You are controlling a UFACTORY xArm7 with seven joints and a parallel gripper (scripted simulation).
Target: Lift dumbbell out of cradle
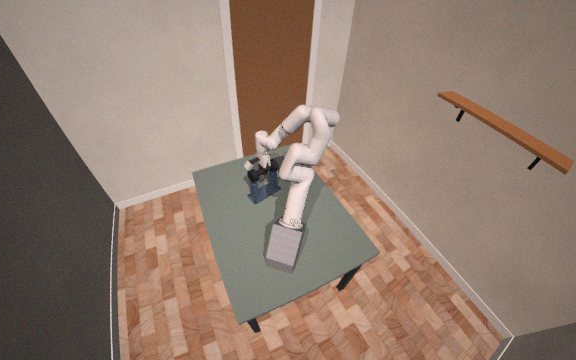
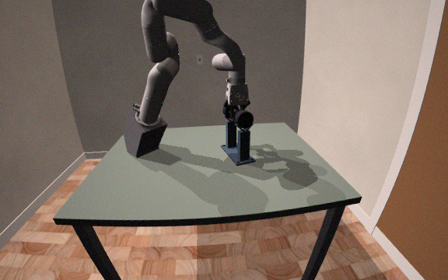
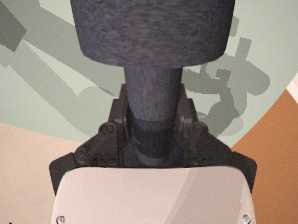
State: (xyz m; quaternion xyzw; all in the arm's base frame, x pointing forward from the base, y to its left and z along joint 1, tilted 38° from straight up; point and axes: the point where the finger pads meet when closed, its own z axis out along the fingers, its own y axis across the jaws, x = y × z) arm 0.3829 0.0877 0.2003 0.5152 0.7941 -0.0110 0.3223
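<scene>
My hand is 120 mm above the blue cradle. The rest, counted from my hand: black dumbbell (right at my hand).
</scene>
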